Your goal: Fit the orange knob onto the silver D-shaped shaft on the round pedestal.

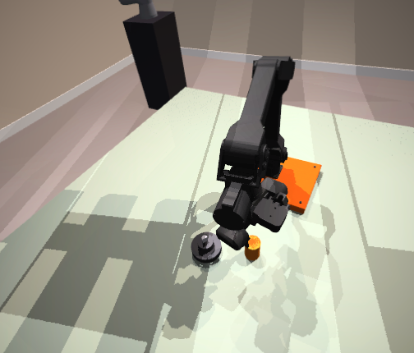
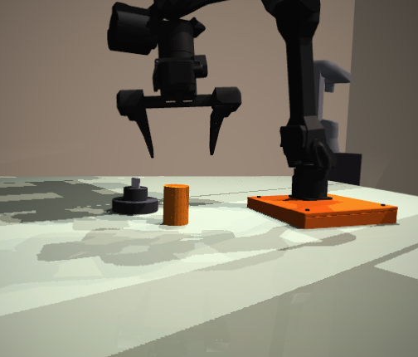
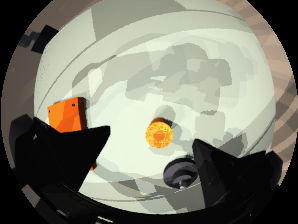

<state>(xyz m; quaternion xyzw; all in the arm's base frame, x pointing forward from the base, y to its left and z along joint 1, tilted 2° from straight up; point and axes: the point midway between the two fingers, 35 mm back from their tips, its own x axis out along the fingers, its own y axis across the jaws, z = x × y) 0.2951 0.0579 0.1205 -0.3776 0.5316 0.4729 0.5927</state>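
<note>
Now: the orange knob 1 cm to the right of my gripper tip and 6 cm below it. Also, from my gripper tip: round pedestal (4 cm ahead, 13 cm to the right, 8 cm below).
</note>
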